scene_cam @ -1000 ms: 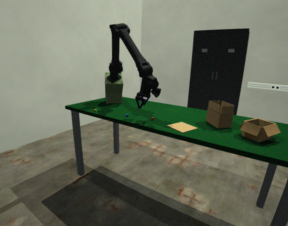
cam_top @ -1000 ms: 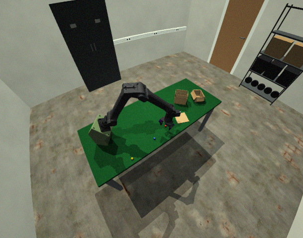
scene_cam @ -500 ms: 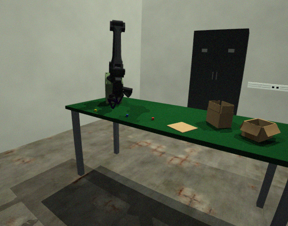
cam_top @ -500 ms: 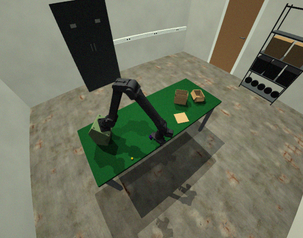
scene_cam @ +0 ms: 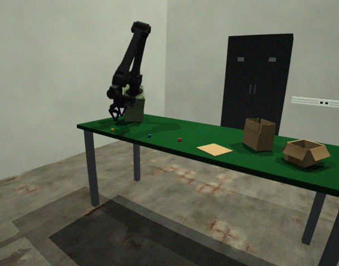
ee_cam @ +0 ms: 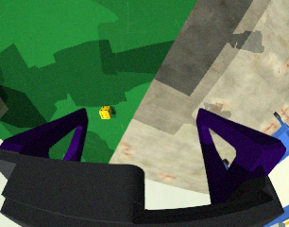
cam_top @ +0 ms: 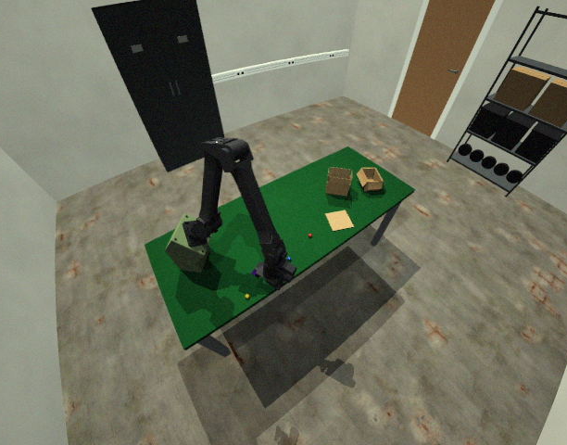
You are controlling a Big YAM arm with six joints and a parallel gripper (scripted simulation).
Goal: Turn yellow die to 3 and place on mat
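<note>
Now: the yellow die 11 cm below my hand, 11 cm behind it and 4 cm to the left of it. The rest, counted from my hand: tan mat: 61 cm ahead, 11 cm below, 9 cm to the left; then red die: 38 cm ahead, 12 cm to the left, 11 cm below; then blue die: 19 cm ahead, 11 cm below, 8 cm to the left.
</note>
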